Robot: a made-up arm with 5 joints. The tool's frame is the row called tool. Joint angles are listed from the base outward. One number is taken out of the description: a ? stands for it. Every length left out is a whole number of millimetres.
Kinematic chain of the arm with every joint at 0, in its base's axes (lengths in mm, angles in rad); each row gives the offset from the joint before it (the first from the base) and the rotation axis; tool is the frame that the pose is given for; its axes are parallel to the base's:
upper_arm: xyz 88 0 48 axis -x
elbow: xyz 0 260 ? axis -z
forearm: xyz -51 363 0 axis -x
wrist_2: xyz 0 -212 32 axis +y
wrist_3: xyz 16 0 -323 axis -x
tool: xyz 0 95 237
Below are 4 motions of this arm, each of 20 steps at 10 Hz.
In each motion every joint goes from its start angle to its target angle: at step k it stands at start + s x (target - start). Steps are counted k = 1, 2, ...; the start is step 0. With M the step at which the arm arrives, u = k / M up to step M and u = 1 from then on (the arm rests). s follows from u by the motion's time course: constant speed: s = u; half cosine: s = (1 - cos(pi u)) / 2; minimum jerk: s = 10 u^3 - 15 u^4 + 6 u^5.
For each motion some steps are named. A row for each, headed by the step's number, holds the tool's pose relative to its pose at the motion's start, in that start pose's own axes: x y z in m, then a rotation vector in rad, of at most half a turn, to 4 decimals.
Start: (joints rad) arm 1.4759 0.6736 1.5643 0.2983 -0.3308
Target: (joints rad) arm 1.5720 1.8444 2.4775 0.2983 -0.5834
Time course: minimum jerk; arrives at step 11
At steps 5, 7, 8, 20:
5: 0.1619 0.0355 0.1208 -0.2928 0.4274 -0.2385
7: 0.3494 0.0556 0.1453 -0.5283 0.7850 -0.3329
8: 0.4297 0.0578 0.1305 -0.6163 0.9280 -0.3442
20: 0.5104 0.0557 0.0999 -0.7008 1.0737 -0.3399

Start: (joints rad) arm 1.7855 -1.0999 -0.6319 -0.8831 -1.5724
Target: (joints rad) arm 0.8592 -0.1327 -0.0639 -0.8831 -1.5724
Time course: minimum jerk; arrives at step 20
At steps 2, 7, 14, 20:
2: 0.0054 0.0010 -0.0014 -0.0027 -0.0006 0.0106
7: 0.1326 0.0537 -0.0345 -0.0802 -0.0497 0.2750
14: 0.2802 0.3205 -0.0685 -0.2826 -0.4502 0.7543
20: 0.2735 0.3962 -0.0656 -0.3206 -0.6095 0.8075

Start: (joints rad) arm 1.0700 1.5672 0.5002 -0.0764 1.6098
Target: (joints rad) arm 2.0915 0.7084 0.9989 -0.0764 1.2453
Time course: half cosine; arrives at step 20
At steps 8, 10, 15, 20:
8: 0.0558 0.0600 -0.0128 -0.0947 -0.0786 -0.4525
10: 0.0862 0.0845 -0.0211 -0.1716 -0.1073 -0.6490
15: 0.1629 0.1302 -0.0449 -0.4253 -0.1535 -1.0696
20: 0.1962 0.1449 -0.0565 -0.5611 -0.1633 -1.2268

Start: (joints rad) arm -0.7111 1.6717 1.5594 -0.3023 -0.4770
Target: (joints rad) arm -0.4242 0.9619 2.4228 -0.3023 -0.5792
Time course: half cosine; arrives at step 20
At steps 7, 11, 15, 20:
7: -0.0780 0.0483 0.0547 -0.2255 -0.1743 0.0654
11: -0.1874 0.1266 0.0875 -0.5046 -0.3636 0.0902
15: -0.2967 0.2165 0.0792 -0.7745 -0.5247 0.0678
20: -0.3544 0.2699 0.0573 -0.9228 -0.6055 0.0382

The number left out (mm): 42
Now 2 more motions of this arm.
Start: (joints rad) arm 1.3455 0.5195 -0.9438 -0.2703 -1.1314
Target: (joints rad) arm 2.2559 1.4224 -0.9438 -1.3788 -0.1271
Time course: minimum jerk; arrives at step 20
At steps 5, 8, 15, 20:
5: 0.0463 -0.0023 0.0289 -0.1834 -0.0929 0.2001
8: 0.1272 0.0079 0.0748 -0.5251 -0.3239 0.6172
15: 0.3054 0.0714 0.1141 -0.8867 -1.3011 1.6991
20: 0.3334 0.0928 0.1113 -0.8045 -1.5284 1.8538

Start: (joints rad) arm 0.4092 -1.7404 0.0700 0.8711 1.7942
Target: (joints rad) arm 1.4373 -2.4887 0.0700 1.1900 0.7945
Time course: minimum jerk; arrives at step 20
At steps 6, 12, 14, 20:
6: -0.0956 0.0021 -0.0266 0.0823 -0.1410 0.1883
12: -0.2831 -0.1099 -0.1996 0.3425 -0.4476 0.8811
14: -0.2892 -0.1546 -0.2618 0.4047 -0.4962 1.1045
20: -0.2717 -0.1947 -0.3246 0.4565 -0.5275 1.3440

